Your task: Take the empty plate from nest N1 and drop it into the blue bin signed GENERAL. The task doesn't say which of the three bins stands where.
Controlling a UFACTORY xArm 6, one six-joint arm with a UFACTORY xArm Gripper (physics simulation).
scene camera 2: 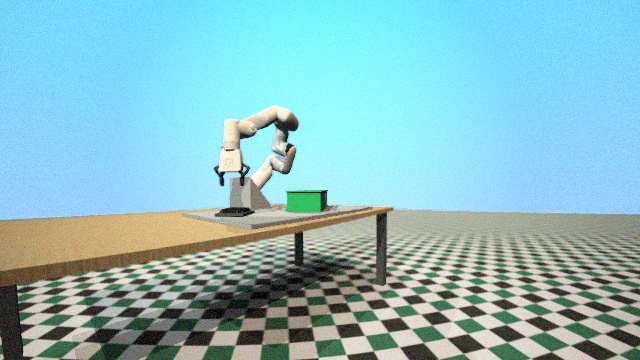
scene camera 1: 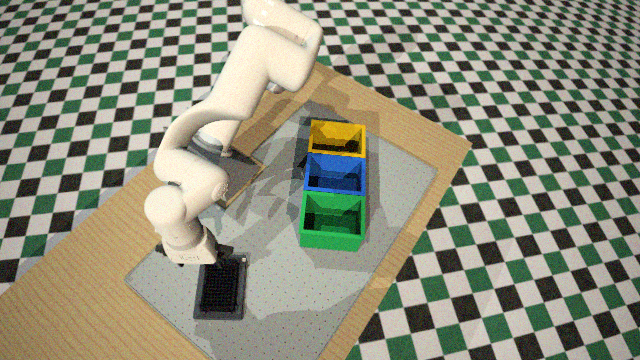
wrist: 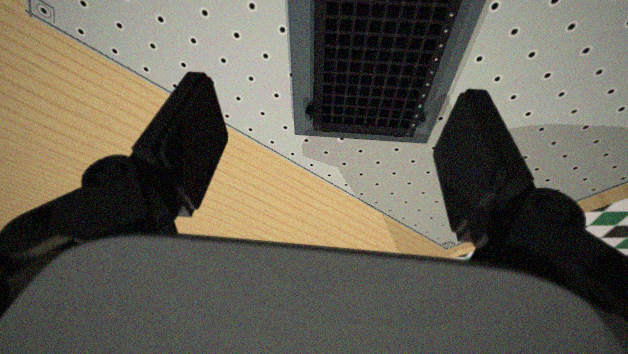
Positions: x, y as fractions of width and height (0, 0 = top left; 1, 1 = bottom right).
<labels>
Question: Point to a black plate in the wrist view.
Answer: At 0.59, 0.21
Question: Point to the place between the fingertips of the gripper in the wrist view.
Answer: At 0.53, 0.32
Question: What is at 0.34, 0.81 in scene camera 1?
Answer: A black plate.
</labels>
